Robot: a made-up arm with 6 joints.
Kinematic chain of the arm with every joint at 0, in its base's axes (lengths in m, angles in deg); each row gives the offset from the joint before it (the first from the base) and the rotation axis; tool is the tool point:
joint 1: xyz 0 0 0.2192 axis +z
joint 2: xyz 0 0 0 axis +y
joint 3: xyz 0 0 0.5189 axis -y
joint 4: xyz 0 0 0 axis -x
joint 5: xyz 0.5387 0 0 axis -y
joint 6: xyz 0 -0.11 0 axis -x
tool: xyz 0 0 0
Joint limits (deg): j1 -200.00..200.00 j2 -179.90..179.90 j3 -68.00..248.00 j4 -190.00..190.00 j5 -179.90..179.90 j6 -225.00..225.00
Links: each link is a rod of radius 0.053 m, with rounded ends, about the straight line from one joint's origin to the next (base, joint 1, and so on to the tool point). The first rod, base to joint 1, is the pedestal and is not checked.
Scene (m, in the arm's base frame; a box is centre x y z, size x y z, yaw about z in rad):
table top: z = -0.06
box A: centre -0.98 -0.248 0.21 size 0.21 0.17 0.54 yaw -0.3
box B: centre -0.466 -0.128 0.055 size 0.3 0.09 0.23 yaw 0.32
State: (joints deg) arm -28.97 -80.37 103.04 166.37 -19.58 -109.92
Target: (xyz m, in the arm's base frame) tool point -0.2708 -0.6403 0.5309
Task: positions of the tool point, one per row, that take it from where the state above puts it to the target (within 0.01 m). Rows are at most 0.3 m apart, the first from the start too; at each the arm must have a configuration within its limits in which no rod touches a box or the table.
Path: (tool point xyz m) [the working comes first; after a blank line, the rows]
Joints at the target: 74.60 -19.88 172.55 145.83 -19.58 -109.92
Straight joint move there: touches box A.

1: -0.9519 0.3999 0.4204
2: -0.9659 0.1865 0.5868
3: -0.9085 -0.0114 0.7422
4: -0.7911 -0.1692 0.8829
5: -0.6338 -0.2685 1.0048
6: -0.6110 -0.4147 0.8994
7: -0.5333 -0.5377 0.7797
8: -0.4133 -0.6172 0.6541
9: -0.2708 -0.6403 0.5309

